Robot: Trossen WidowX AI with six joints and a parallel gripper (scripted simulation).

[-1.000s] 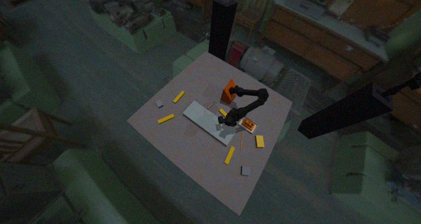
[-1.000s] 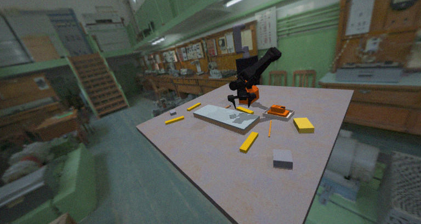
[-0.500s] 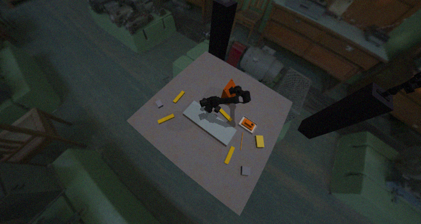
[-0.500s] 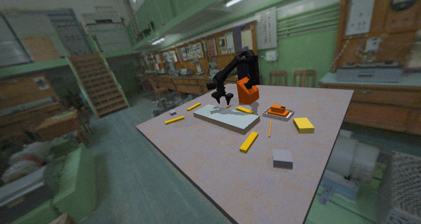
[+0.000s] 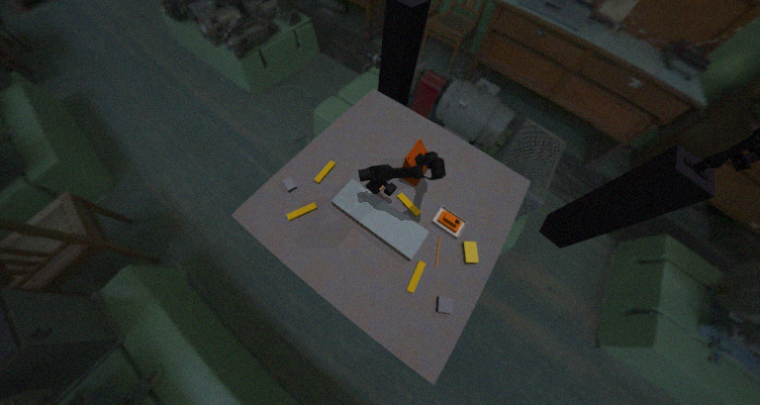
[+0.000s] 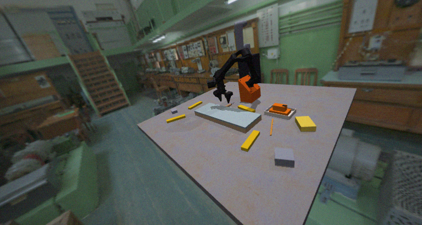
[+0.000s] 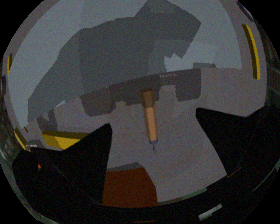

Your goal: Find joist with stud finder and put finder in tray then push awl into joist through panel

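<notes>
Right now the awl is 6 cm behind my gripper tip and 5 cm below it. Also, from my gripper tip: stud finder (14 cm behind, 43 cm to the left); then thin orange stick (4 cm ahead, 46 cm to the left, 5 cm below); then tray (13 cm behind, 41 cm to the left, 4 cm below).
</notes>
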